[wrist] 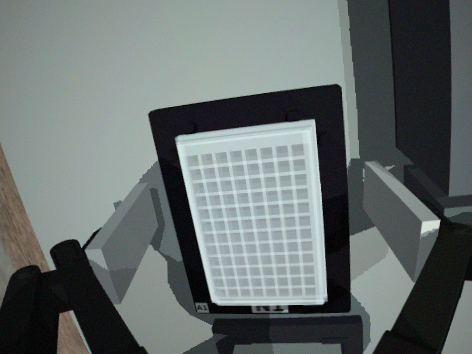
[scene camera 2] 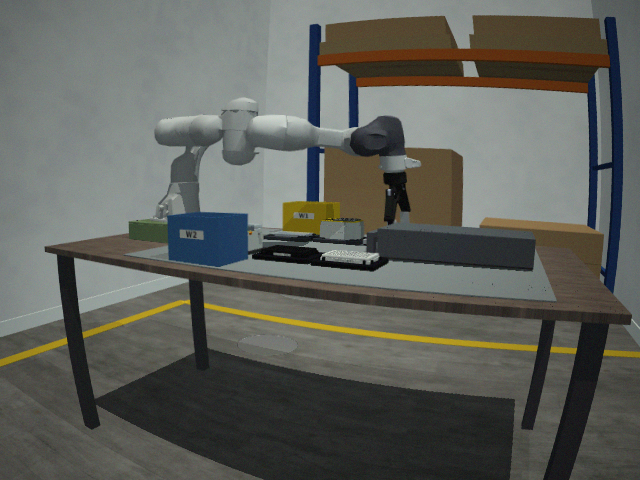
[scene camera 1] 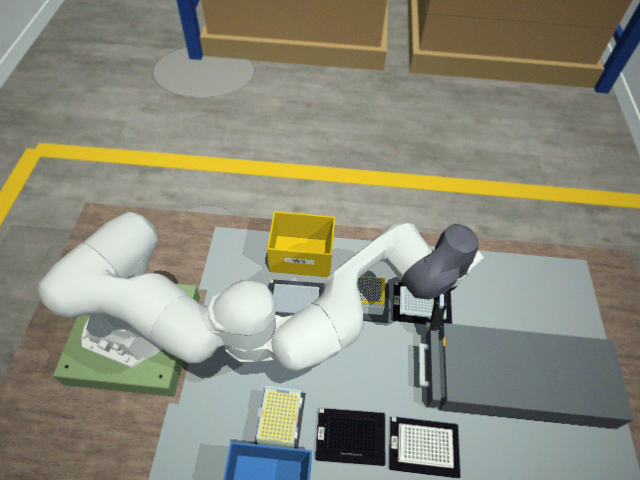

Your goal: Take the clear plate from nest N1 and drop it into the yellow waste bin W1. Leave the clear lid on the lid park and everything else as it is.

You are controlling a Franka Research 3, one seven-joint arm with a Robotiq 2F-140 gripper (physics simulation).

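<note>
The clear plate lies in the black nest N1; its wells face up. My gripper is open and empty, pointing down over N1. In the wrist view its pads stand on either side of the plate, with a gap on each side. In scene camera 2 the grey housing hides the plate. The yellow waste bin W1 stands at the back; its visible inside holds no plate. The clear lid lies flat on the dark lid park in front of W1.
A long grey housing with a handle stands close in front of N1. A black-topped tip box stands between N1 and the lid park, partly behind my arm. A yellow-dotted rack, blue bin W2, and black and white plates are nearer the front.
</note>
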